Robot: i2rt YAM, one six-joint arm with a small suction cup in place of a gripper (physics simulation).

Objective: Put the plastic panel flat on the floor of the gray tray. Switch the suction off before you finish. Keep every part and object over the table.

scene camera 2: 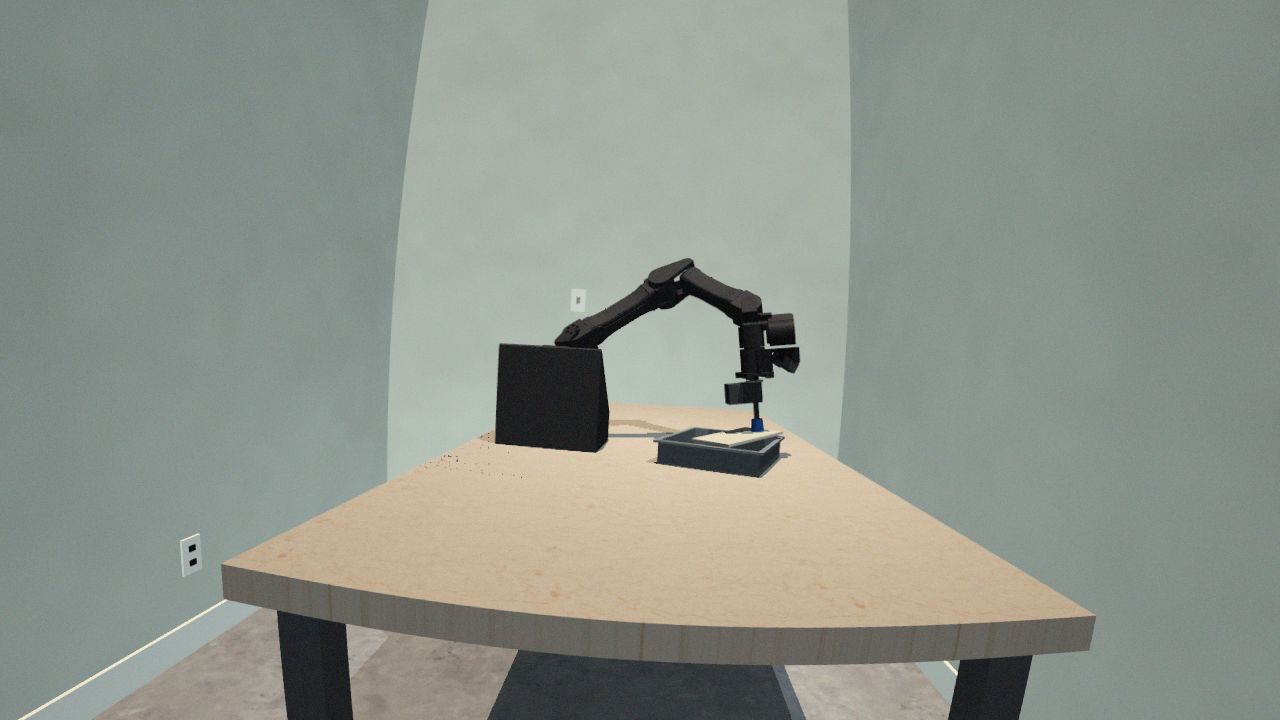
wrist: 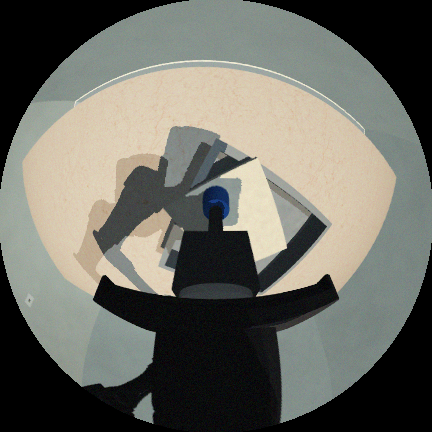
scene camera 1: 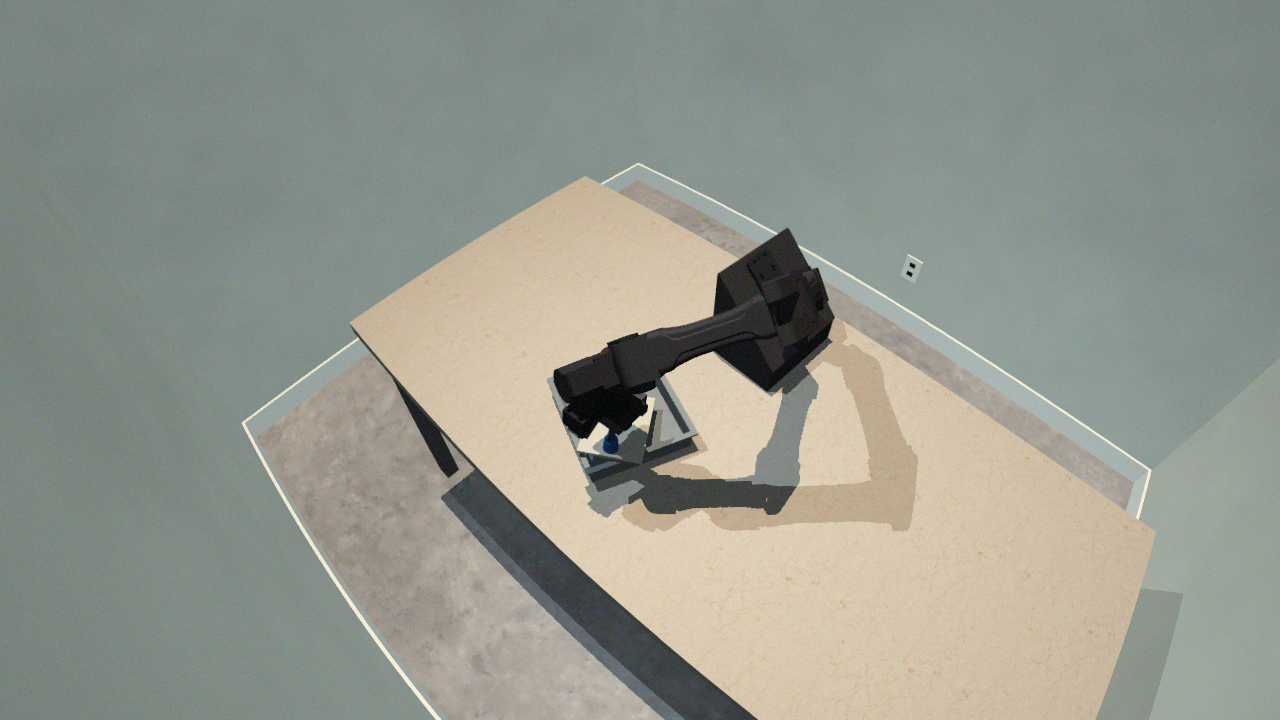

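Pixels of known places: hand at its tool point: (scene camera 2: 757, 434) (wrist: 215, 192) (scene camera 1: 610, 451); arm's base at its link origin: (scene camera 2: 560, 378).
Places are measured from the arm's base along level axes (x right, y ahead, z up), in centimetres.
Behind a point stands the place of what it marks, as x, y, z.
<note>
The plastic panel (scene camera 1: 589, 441) {5.2, 48.4, -8.9} (scene camera 2: 726, 439) {9.3, 38.7, -10.4} (wrist: 260, 215) {7.6, 44.6, -9.5} is a thin cream sheet, turned at an angle to the gray tray (scene camera 1: 660, 454) {-3.8, 38.5, -14.3} (scene camera 2: 716, 457) {19.8, 35.9, -12.4} (wrist: 295, 252) {19.4, 36.0, -12.1}. My blue suction cup (scene camera 1: 610, 443) (scene camera 2: 757, 425) (wrist: 216, 201) is on the panel's upper face and holds it. In the scene camera 2 view the panel is at about the height of the tray's rim, above the tray floor, and looks slightly tilted. Its right end reaches the right rim; whether it touches there I cannot tell. The arm hides part of the panel and tray in the scene camera 1 view.
The tray stands on the tan table (scene camera 1: 895, 608) {-58.2, 31.7, -15.3} (scene camera 2: 653, 546) {62.6, 25.8, -15.3} (wrist: 300, 120) {13.9, 60.0, -15.3}. The black robot base (scene camera 1: 760, 331) (scene camera 2: 550, 394) {8.4, -0.2, -3.2} stands to one side of the tray. The table's long edge runs past the tray in the scene camera 1 view. Arm shadows cross the table and tray.
</note>
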